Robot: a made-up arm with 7 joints. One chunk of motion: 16 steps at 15 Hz.
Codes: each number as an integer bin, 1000 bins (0 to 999) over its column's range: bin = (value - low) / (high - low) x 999, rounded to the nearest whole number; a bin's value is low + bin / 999 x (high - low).
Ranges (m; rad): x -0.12..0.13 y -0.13..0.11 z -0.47..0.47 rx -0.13..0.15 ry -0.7..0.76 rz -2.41..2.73
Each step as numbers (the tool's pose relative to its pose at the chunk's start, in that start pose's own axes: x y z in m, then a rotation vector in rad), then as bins.
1 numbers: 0.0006 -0.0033 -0.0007 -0.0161 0.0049 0.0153
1 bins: 482 527 499 406 482 471
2 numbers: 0.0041 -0.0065 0.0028 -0.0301 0.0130 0.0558
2 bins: 496 514 502 356 488 479
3 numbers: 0.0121 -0.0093 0.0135 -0.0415 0.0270 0.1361
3 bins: 528 502 514 316 497 495
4 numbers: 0.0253 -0.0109 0.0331 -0.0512 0.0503 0.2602
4 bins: 581 496 535 281 513 519
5 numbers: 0.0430 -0.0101 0.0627 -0.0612 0.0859 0.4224
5 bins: 651 499 566 245 538 550
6 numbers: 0.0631 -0.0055 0.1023 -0.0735 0.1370 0.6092
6 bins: 732 518 608 202 573 587
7 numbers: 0.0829 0.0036 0.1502 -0.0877 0.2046 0.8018
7 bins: 811 556 659 151 619 624
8 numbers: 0.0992 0.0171 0.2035 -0.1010 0.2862 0.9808
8 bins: 876 612 716 103 675 659
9 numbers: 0.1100 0.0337 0.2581 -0.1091 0.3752 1.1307
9 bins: 919 681 774 75 736 688
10 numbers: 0.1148 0.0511 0.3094 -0.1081 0.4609 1.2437
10 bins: 938 754 828 78 794 710
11 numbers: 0.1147 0.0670 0.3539 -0.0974 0.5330 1.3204
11 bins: 938 820 876 116 844 725
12 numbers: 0.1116 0.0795 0.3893 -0.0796 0.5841 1.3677
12 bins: 925 872 913 180 879 734
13 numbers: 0.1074 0.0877 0.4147 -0.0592 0.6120 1.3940
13 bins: 909 906 940 253 898 739
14 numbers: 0.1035 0.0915 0.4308 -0.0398 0.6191 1.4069
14 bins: 893 922 957 322 903 742
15 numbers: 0.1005 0.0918 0.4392 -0.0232 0.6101 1.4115
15 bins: 881 923 966 381 896 743
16 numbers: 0.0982 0.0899 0.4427 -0.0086 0.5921 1.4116
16 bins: 872 915 970 433 884 743
